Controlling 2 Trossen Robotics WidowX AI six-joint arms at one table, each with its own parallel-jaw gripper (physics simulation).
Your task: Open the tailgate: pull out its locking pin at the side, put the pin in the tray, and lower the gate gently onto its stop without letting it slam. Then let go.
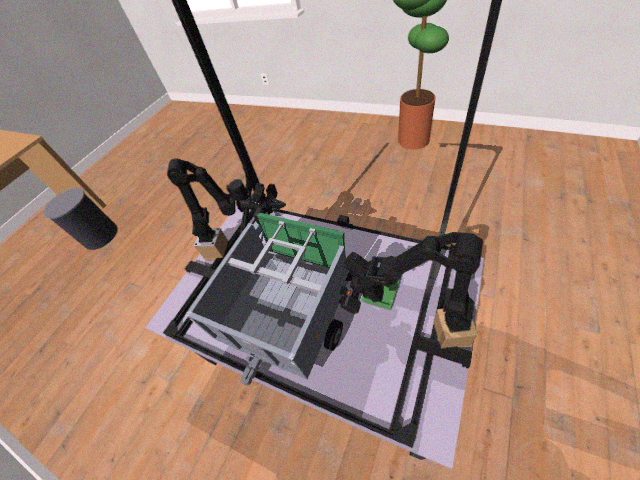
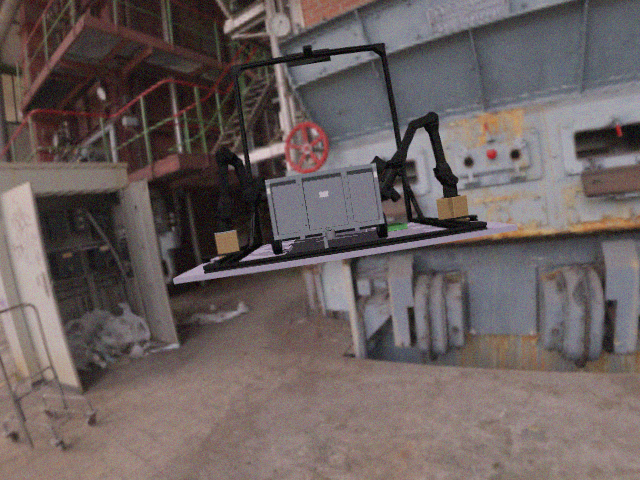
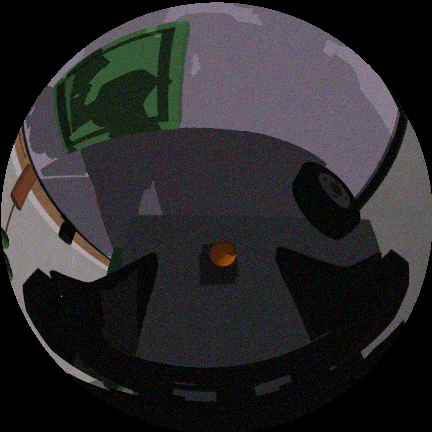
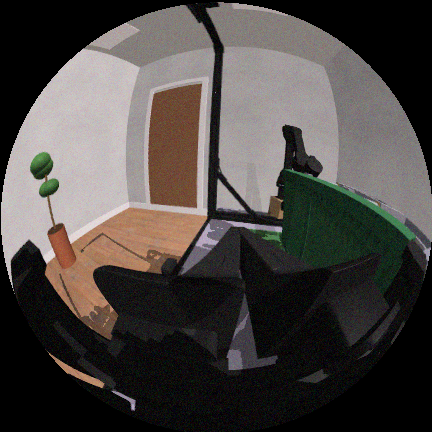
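Where they show: left gripper, fingertip midpoint: [image 1: 343, 291] [image 3: 217, 257]; right gripper, fingertip midpoint: [image 1: 285, 204] [image 4: 236, 233]; left arm's base, origin of the base link: [image 1: 457, 321] [image 2: 451, 197] [image 4: 282, 197]; right arm's base, origin of the base link: [image 1: 207, 236] [image 2: 224, 231].
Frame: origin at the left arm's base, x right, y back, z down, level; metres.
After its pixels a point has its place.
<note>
The grey cart [image 1: 270, 305] @[x 0.146, y -0.626, z 0.020 m] [image 2: 325, 202] @[x -0.024, y -0.664, z -0.055 m] stands on the lilac table [image 1: 375, 362] @[x -0.066, y -0.273, z 0.116 m]. Its green tailgate [image 1: 328, 249] @[x 0.290, y -0.386, z -0.084 m] [image 4: 334, 225] @[x 0.395, y -0.548, z -0.134 m] is upright at the far end. The locking pin, with an orange knob [image 3: 222, 252] @[x 0.149, y -0.327, z -0.002 m], sits in a dark block on the cart's side wall. My left gripper [image 1: 352, 287] @[x 0.161, y -0.352, z 0.005 m] [image 2: 387, 183] [image 3: 217, 257] @[x 0.161, y -0.352, z 0.005 m] is open, with its fingers on either side of the knob and not touching it. The green tray [image 1: 387, 293] @[x 0.185, y -0.187, z 0.108 m] [image 3: 120, 84] @[x 0.197, y -0.216, z 0.108 m] [image 2: 396, 227] @[x 0.141, y -0.234, z 0.103 m] lies on the table beside the cart, under the left arm. My right gripper [image 1: 265, 199] [image 4: 236, 233] @[x 0.500, y -0.538, z -0.136 m] is shut and empty by the tailgate's top corner.
A black cart wheel [image 1: 333, 334] @[x 0.009, y -0.400, z 0.015 m] [image 3: 326, 199] @[x 0.051, y -0.377, z 0.045 m] sits just past the pin. A black gantry frame [image 1: 461, 157] @[x 0.357, y 0.058, z -0.362 m] surrounds the table. White bars [image 1: 285, 267] @[x 0.306, y -0.572, z 0.020 m] cross the cart bed. A potted plant [image 1: 417, 114] stands on the floor behind.
</note>
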